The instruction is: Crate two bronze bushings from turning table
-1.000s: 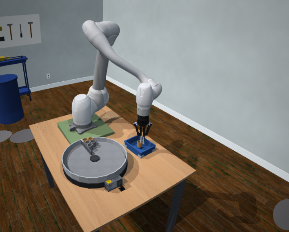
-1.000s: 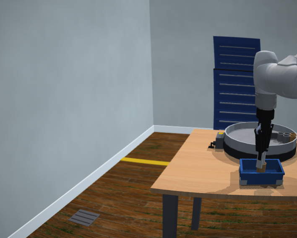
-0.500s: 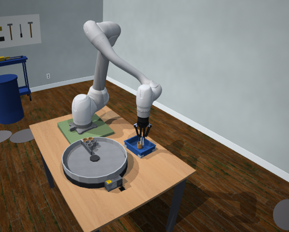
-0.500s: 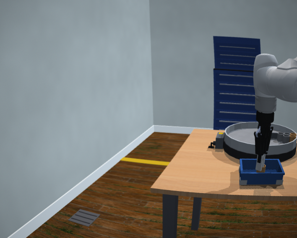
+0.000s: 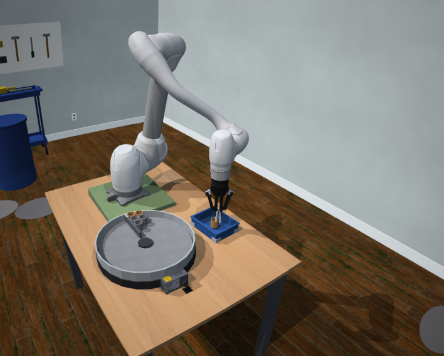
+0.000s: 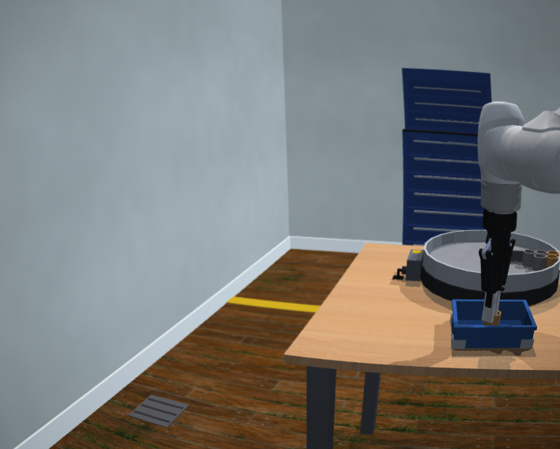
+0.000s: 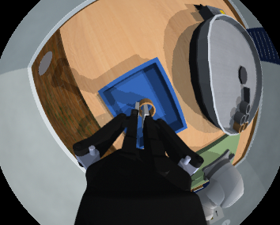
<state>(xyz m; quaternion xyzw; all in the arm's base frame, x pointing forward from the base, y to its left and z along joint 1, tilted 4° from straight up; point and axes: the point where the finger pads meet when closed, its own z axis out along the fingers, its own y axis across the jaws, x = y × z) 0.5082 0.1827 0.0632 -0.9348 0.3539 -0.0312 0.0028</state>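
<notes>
Now: the blue crate 50 mm below my hand, 10 mm to the right of it and 10 mm behind it. Also, from my hand: grey turning table (360 mm to the right, 70 mm behind, 20 mm below).
</notes>
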